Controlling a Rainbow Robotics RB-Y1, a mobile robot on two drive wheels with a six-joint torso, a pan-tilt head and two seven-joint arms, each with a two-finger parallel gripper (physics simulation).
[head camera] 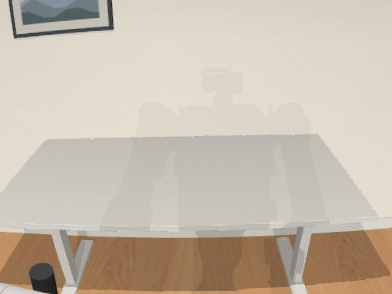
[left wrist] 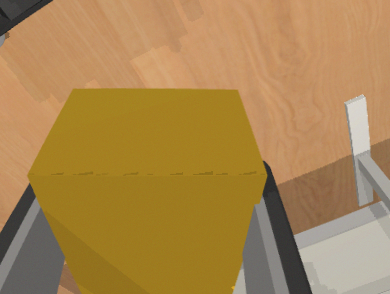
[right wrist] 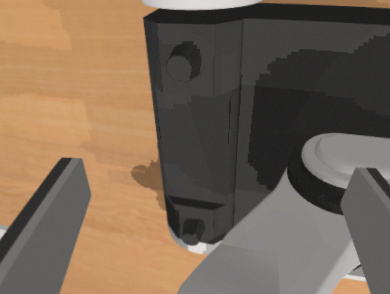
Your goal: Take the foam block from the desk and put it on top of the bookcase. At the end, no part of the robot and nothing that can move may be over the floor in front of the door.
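Frame: origin at the robot's base, x right, y ahead, z up, level; centimetres.
Seen in the pictures: left gripper, fingertip midpoint: (left wrist: 155, 178); right gripper, fingertip midpoint: (right wrist: 217, 181).
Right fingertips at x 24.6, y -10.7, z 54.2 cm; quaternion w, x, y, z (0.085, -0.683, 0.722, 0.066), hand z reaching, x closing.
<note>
A point is followed by its place in that frame.
The yellow foam block (left wrist: 150, 135) {y 10.7, x -25.0, z 86.1 cm} fills the middle of the left wrist view. My left gripper (left wrist: 155, 178) {y 12.8, x -24.0, z 85.5 cm} is shut on it, with a finger on each side, and holds it above the wooden floor beside the desk. The desk (head camera: 200, 180) {y 112.9, x 3.1, z 72.1 cm} (left wrist: 345, 265) {y 163.8, x -45.1, z 26.3 cm} has a pale grey top and stands against the wall in the head camera view. My right gripper (right wrist: 217, 181) {y -10.7, x 24.6, z 54.2 cm} is open, with its fingers wide apart. The bookcase and the door do not show in these views.
Part of my left arm (head camera: 42, 275) {y 17.8, x -20.1, z 114.3 cm} shows at the lower left of the head camera view. A framed picture (head camera: 62, 31) {y 161.8, x -64.6, z 130.5 cm} hangs on the wall. The robot's dark base (right wrist: 200, 125) {y -1.3, x 5.6, z 19.1 cm} stands on the wooden floor (right wrist: 45, 115) {y 48.7, x -7.7, z 0.1 cm}. A desk foot (left wrist: 357, 125) shows at the right of the left wrist view.
</note>
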